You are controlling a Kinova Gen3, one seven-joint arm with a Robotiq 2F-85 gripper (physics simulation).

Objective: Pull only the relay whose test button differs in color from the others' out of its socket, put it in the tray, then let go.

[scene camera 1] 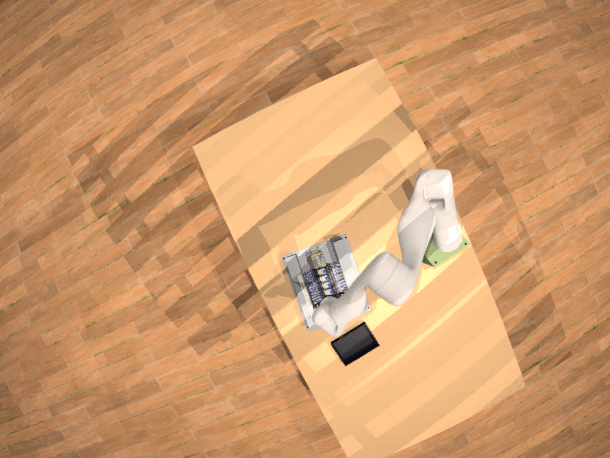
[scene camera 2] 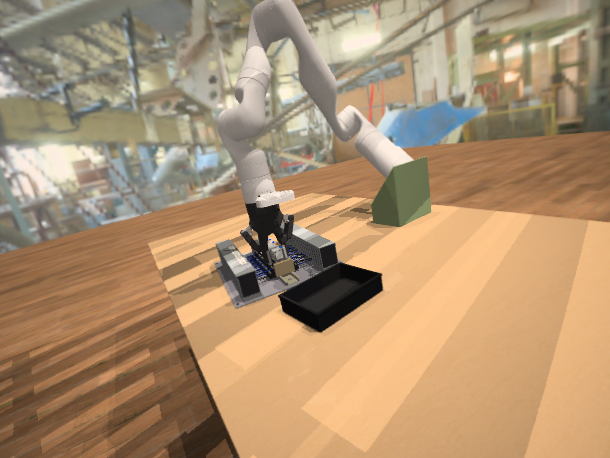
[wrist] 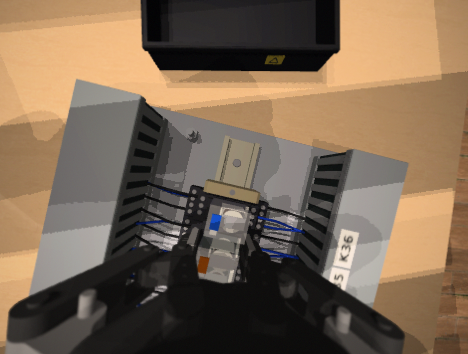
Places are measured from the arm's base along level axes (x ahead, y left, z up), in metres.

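Where they show: gripper, fingertip midpoint: (scene camera 2: 277, 261) (wrist: 219, 241); arm's base, link origin: (scene camera 1: 447, 241) (scene camera 2: 404, 175).
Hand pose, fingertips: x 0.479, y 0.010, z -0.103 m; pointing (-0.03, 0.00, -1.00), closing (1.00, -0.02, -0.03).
Things, the pixels of their centre, and the offset from my fingertips. "pt": a spot on its surface instead.
- clear relay with an orange test button, body centre: (wrist: 217, 252) (scene camera 2: 275, 253) dx -0.001, dy -0.001, dz +0.021 m
- end relay, body centre: (wrist: 227, 216) (scene camera 2: 279, 256) dx +0.003, dy +0.027, dz +0.020 m
- black tray, body centre: (scene camera 2: 331, 292) (scene camera 1: 355, 343) dx -0.004, dy +0.219, dz -0.010 m
- beige end stop, body centre: (wrist: 231, 190) (scene camera 2: 284, 267) dx +0.006, dy +0.045, dz -0.002 m
- bare rail, surface spot: (wrist: 236, 170) pt dx +0.009, dy +0.064, dz -0.024 m
A clear relay with an orange test button (wrist: 203, 265) stands second in the row, between my fingertips in the wrist view. My gripper (wrist: 219, 241) (scene camera 2: 275, 253) is shut on this relay, with one finger at each side, down at the socket row. The end relay (wrist: 232, 220) beside it has a blue button and sits in its socket. Further relays with blue buttons (scene camera 1: 326, 283) show in scene camera 1. The black tray (scene camera 1: 355, 344) (scene camera 2: 345, 306) (wrist: 215, 60) is empty and stands beside the panel. The lower part of the orange-button relay and its socket are partly hidden by my fingers.
Tall grey slotted wire ducts (wrist: 95, 165) (wrist: 372, 210) (scene camera 2: 247, 277) flank the relay row. Black and blue wires run from the sockets to the ducts. A beige end stop (wrist: 232, 192) (scene camera 2: 284, 267) and a bare rail (wrist: 236, 170) lie on the tray side of the row.
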